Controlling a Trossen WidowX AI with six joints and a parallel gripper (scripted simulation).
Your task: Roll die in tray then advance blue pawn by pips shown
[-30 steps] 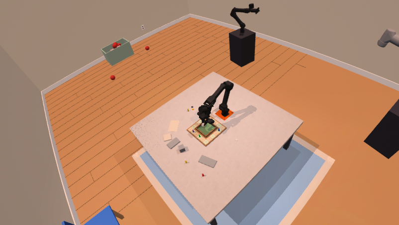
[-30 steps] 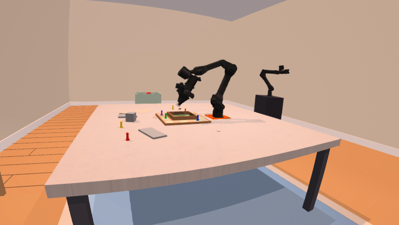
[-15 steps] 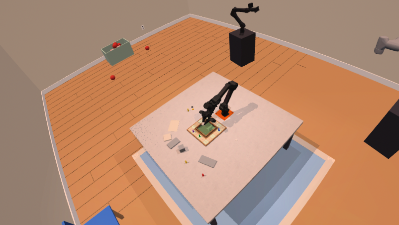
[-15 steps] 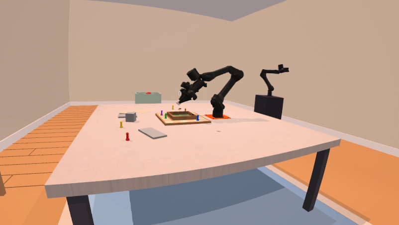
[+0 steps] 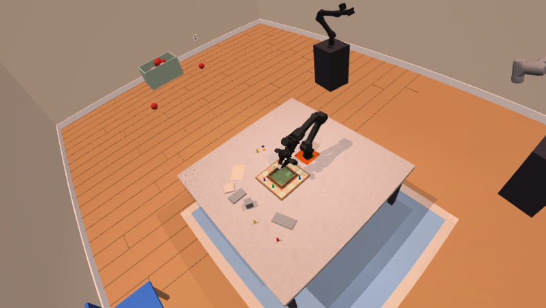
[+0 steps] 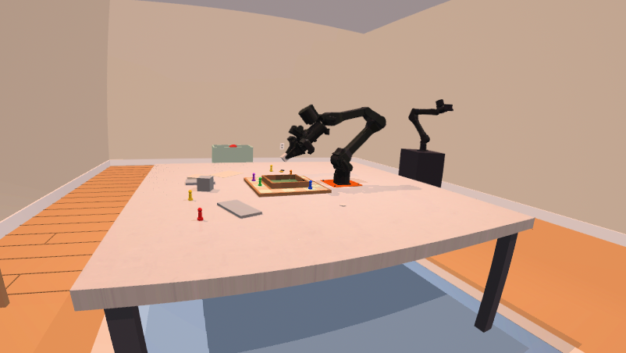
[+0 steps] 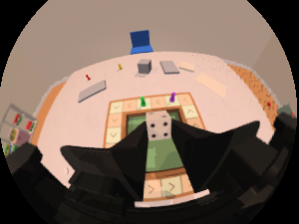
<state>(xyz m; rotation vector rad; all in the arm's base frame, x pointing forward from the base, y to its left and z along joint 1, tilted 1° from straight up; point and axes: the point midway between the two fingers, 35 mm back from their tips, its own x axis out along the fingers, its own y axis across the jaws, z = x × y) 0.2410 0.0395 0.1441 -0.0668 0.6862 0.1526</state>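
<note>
My gripper tip is now 90 mm past the blue pawn, 100 mm to the right of it and 90 mm above it. The rest, counted from my gripper tip: orange pawn: 50 mm behind, 130 mm to the right, 90 mm below; then purple pawn: 120 mm ahead, 50 mm to the right, 90 mm below; then green pawn: 100 mm ahead, 40 mm to the left, 90 mm below.
</note>
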